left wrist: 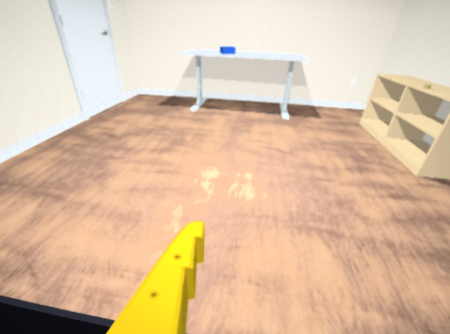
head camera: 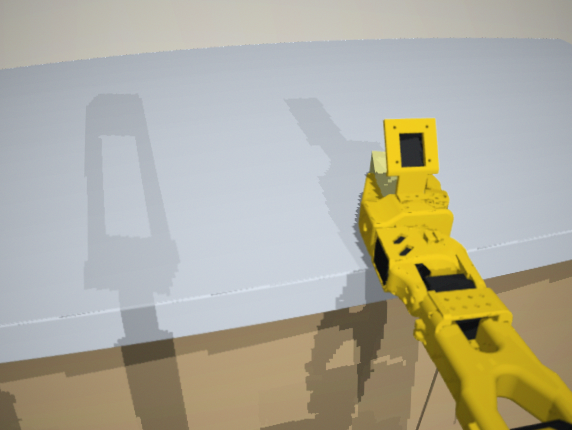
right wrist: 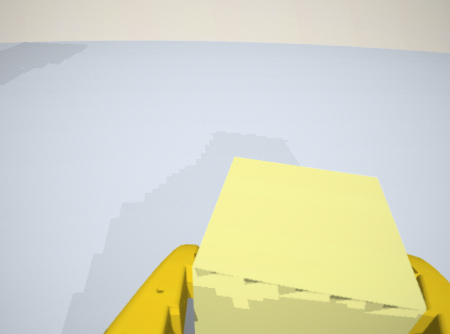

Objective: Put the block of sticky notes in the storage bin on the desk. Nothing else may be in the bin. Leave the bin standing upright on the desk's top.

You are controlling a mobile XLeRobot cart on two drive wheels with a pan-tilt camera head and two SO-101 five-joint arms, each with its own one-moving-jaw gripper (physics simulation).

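Observation:
The pale yellow block of sticky notes is at the pale top near the robot; whether it touches the top is hard to tell. My right gripper is shut on it, one jaw pressing on each side. In the head camera, the wrist camera mount hides much of the block. My left gripper is open, with one notched jaw in view over the floor and no object at it. A small blue bin stands on a white desk far across the room.
The pale top carries arm shadows; its front edge runs below the right gripper. A wooden shelf unit with a small tan object on top stands at the right of the left wrist view. A white door is at its left.

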